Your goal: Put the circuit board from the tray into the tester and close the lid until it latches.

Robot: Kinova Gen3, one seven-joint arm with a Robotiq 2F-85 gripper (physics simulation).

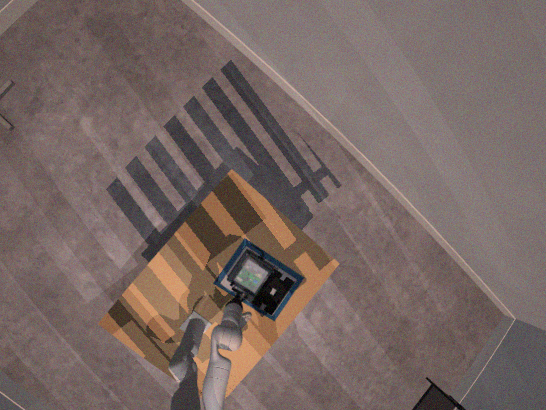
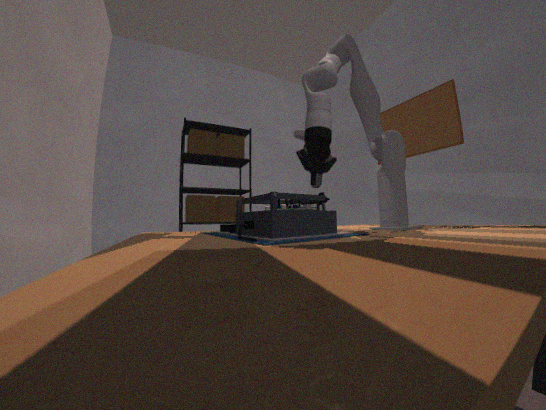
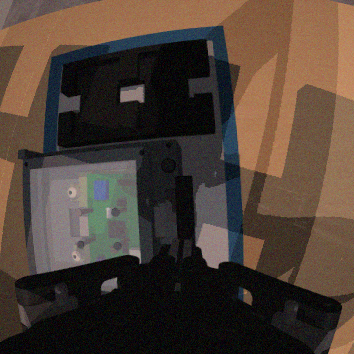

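Seen in the pictures: gripper, fingertip midpoint: [image 1: 237, 294] [image 2: 315, 187] [image 3: 181, 251]; arm's base, origin of the base link: [image 1: 196, 326] [image 2: 394, 226].
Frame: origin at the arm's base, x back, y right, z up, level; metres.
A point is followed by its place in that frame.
The green circuit board [image 1: 254, 279] {x -0.403, y 0.117, z 0.088 m} [image 3: 100, 220] lies inside the grey tester [image 2: 300, 223] {x -0.433, y 0.009, z 0.025 m}, under the clear window of the lid. The lid [image 2: 280, 197] {x -0.472, y 0.024, z 0.079 m} [image 3: 145, 215] {x -0.339, y 0.104, z 0.089 m} lies about level over the tester; whether it is latched cannot be told. A black upright bar [image 3: 184, 207] {x -0.304, y 0.108, z 0.091 m} stands at the tester's side. The black tray [image 1: 281, 286] {x -0.421, y 0.287, z 0.011 m} [image 3: 167, 95] {x -0.318, y 0.249, z 0.010 m} beside the tester holds no board. My gripper [image 1: 239, 296] {x -0.307, y 0.078, z 0.118 m} [image 2: 316, 186] {x -0.307, y 0.078, z 0.118 m} [image 3: 181, 251] {x -0.307, y 0.078, z 0.118 m} is shut and empty. It points down, a little above the lid's height, near the tester's edge on the arm's side.
Tester and tray stand on a blue-edged mat [image 1: 289, 268] {x -0.527, y 0.278, z -0.006 m} [image 2: 350, 234] {x -0.306, y -0.026, z -0.004 m} [image 3: 233, 200] {x -0.249, y 0.102, z -0.006 m} on the wooden table [image 1: 250, 350] {x -0.010, y 0.337, z -0.007 m} [image 2: 380, 285] {x -0.611, y -0.252, z -0.008 m}. A shelf rack [image 2: 181, 175] with boxes stands behind. An orange panel [image 2: 425, 120] shows behind the arm. Striped shadows cross the table.
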